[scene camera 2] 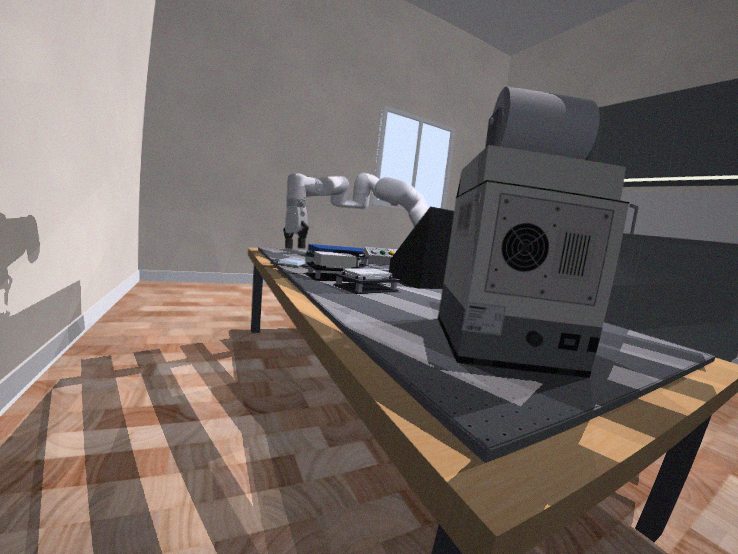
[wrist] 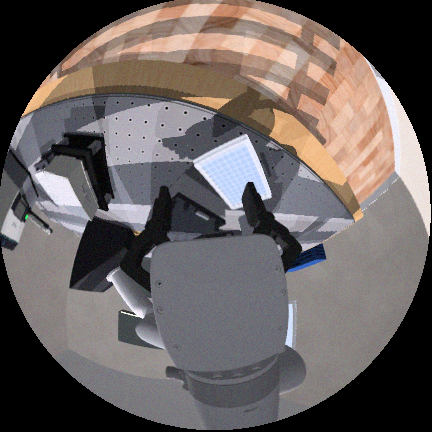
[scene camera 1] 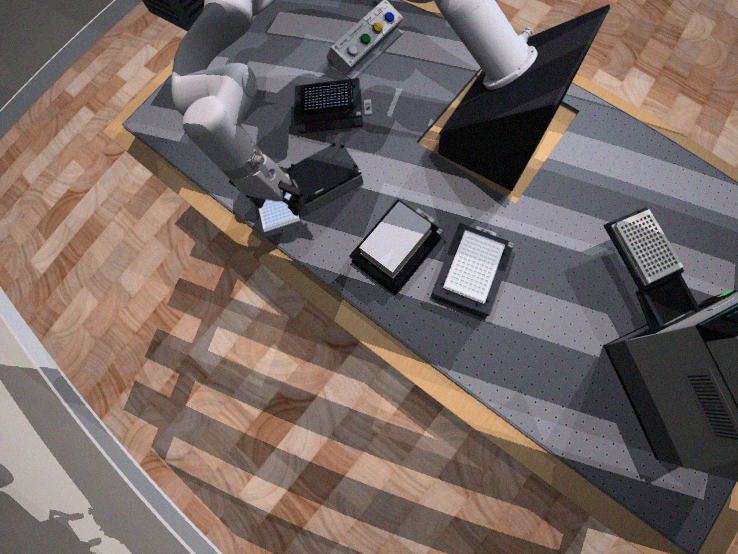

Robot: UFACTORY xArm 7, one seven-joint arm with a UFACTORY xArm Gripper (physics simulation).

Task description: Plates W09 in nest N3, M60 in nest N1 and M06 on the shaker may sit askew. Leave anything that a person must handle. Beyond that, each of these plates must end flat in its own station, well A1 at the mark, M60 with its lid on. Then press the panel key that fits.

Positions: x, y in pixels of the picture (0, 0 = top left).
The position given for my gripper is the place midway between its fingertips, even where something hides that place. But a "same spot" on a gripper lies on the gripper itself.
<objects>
My gripper shows in scene camera 2 (295, 248), in the wrist view and in scene camera 1. The same spot on my gripper: (scene camera 1: 295, 205) is (wrist: 151, 217).
</objects>
